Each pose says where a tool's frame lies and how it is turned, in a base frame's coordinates. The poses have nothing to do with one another.
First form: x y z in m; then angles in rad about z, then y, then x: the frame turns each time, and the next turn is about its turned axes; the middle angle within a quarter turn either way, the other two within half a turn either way.
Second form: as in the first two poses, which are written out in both.
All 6 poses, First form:
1: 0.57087 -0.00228 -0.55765 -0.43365 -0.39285 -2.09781
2: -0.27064 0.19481 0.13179 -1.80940 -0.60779 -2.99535
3: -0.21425 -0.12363 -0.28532 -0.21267 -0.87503 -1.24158
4: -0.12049 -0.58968 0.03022 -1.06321 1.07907 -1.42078
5: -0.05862 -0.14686 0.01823 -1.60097 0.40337 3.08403
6: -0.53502 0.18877 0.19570 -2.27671 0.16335 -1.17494
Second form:
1: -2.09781 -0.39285 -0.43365 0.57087 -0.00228 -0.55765
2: -2.99535 -0.60779 -1.80940 -0.27064 0.19481 0.13179
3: -1.24158 -0.87503 -0.21267 -0.21425 -0.12363 -0.28532
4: -1.42078 1.07907 -1.06321 -0.12049 -0.58968 0.03022
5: 3.08403 0.40337 -1.60097 -0.05862 -0.14686 0.01823
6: -1.17494 0.16335 -2.27671 -0.53502 0.18877 0.19570
